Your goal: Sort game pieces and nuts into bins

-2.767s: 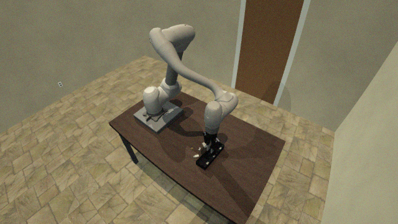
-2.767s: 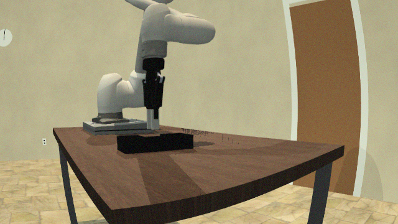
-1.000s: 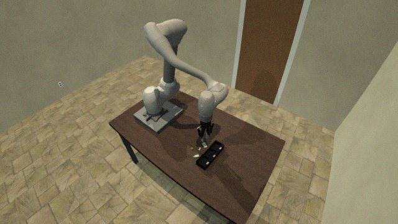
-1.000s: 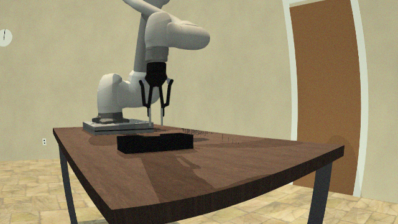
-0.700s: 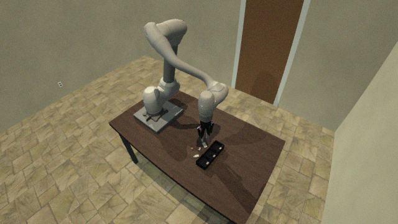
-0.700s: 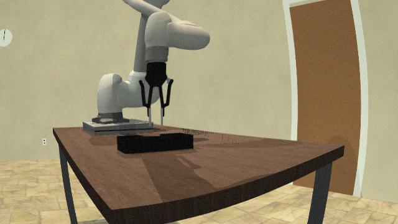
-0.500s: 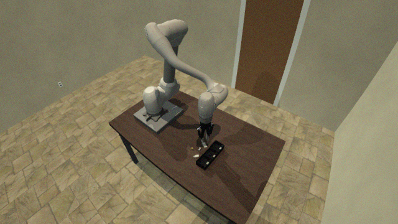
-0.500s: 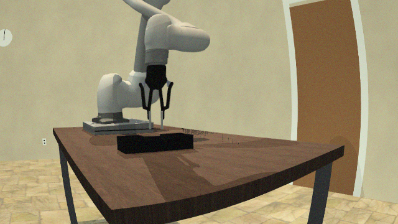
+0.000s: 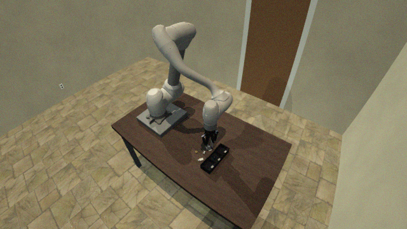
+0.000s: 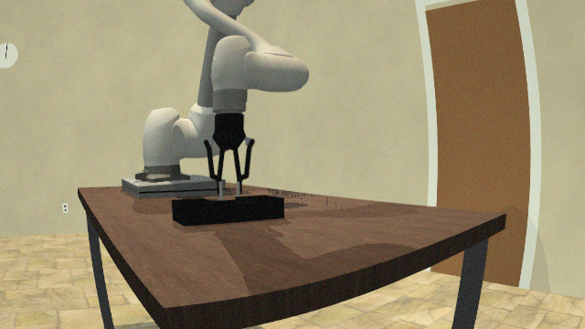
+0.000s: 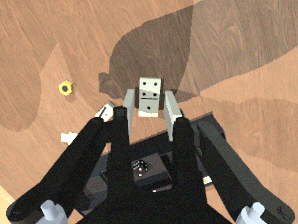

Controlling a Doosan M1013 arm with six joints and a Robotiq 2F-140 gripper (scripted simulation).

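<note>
The white domino is 40 mm below my hand. From my hand the other things lie so: gold ring-shaped nut: 80 mm to the right, 70 mm behind, 40 mm below; then black bin: 90 mm ahead, 70 mm to the right, 20 mm below; then dark piece: 80 mm ahead, 70 mm to the right, 30 mm below.
</note>
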